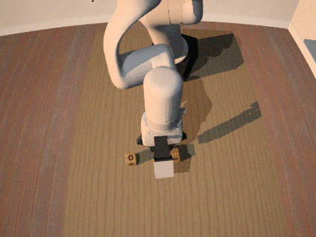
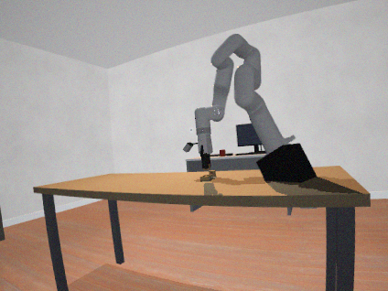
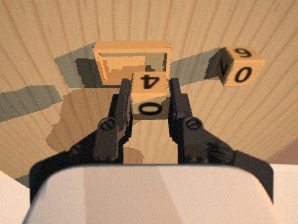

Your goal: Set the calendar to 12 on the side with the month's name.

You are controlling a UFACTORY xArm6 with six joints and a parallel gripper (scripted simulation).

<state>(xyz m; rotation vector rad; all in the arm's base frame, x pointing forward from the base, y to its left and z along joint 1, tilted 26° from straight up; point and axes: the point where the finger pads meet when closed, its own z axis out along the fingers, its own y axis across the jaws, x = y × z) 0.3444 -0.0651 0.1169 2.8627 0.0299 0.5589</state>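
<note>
Right now the tray is 20 mm to the left of my hand and 60 mm below it. Round my hand: number cube 10 mm below.
</note>
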